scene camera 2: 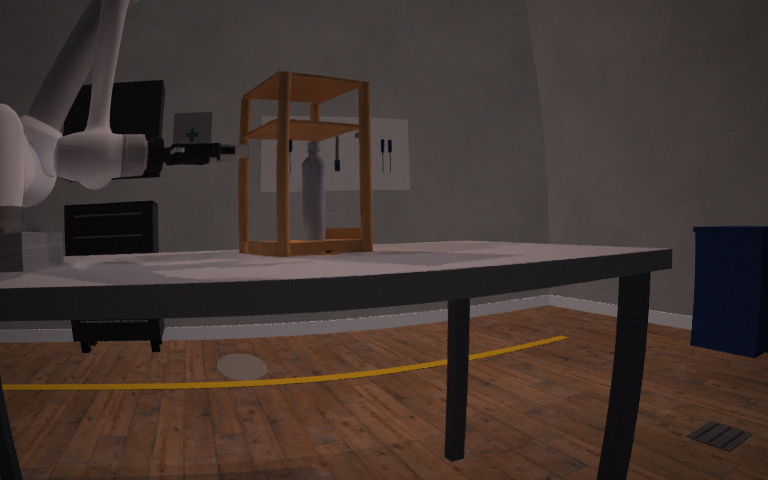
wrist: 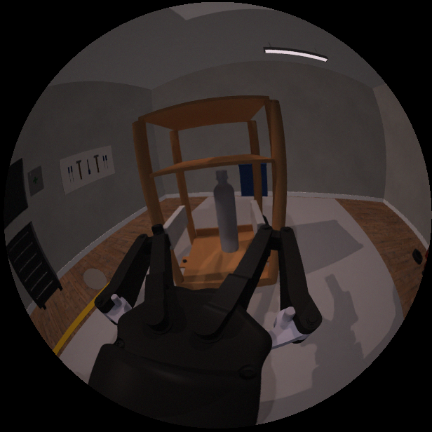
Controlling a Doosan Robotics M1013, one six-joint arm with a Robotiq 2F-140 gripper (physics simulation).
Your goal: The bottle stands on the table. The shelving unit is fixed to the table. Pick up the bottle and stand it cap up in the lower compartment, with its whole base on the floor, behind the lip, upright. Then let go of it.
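Places are measured from the arm's base along level axes (x ahead, y left, z up), in millimetres.
Where they show: gripper, fingertip midpoint: [scene camera 2: 241,154].
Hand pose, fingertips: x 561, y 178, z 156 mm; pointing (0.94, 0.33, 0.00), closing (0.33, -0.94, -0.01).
After its pixels a point has its place.
A grey-blue bottle [scene camera 2: 313,195] @[x 724, y 215, z 63 mm] [wrist: 227,215] stands upright, cap up, in the lower compartment of the orange-brown shelving unit [scene camera 2: 283,186] @[x 649, y 88, z 75 mm] [wrist: 280,170]. Its base rests on the compartment floor [wrist: 207,260], inside the lip, and its cap is below the middle shelf. My gripper [scene camera 2: 242,151] @[x 561, y 178, z 156 mm] [wrist: 217,211] is open and empty. In the scene view it points level at the unit, its fingertips by the unit's left posts, apart from the bottle. In the wrist view the bottle shows beyond the fingertips, between the two pads. In the scene view the front lip hides the very bottom of the bottle.
The unit stands on the white table [scene camera 2: 453,257] @[x 911, y -115, z -61 mm] [wrist: 320,285]. Its middle shelf [scene camera 2: 305,130] @[x 706, y 220, z 213 mm] [wrist: 210,163] lies above the bottle, and its corner posts flank the opening in front of my gripper. A tool board [scene camera 2: 396,127] hangs on the wall behind. A blue bin [scene camera 2: 727,288] stands beyond the table.
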